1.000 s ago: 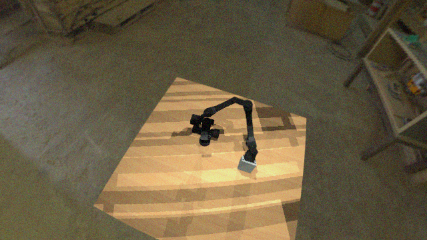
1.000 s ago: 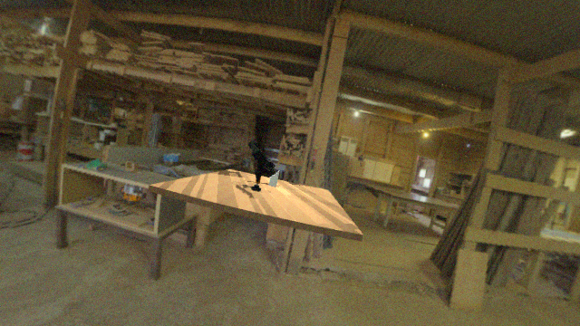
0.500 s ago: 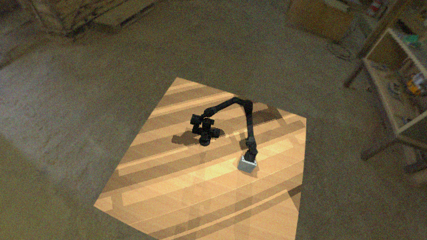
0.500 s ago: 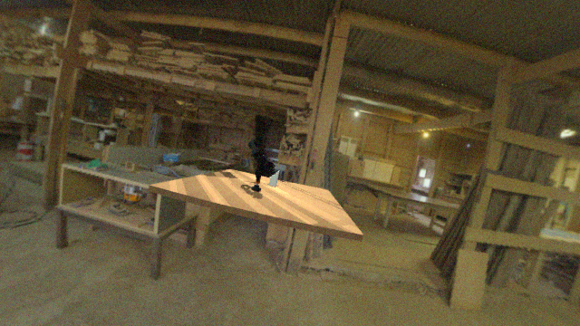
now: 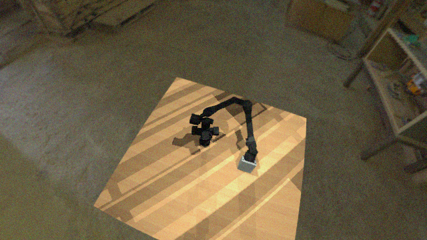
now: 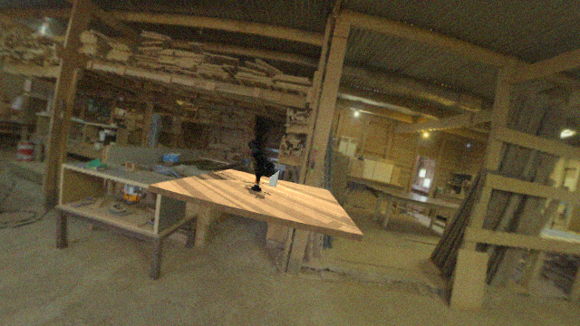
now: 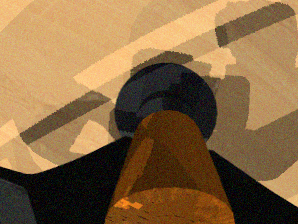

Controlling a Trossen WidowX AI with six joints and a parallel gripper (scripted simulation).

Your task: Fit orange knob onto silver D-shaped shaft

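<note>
My gripper tip is 4 cm above the dark pedestal. Also, from my gripper tip: orange knob (3 cm above).
</note>
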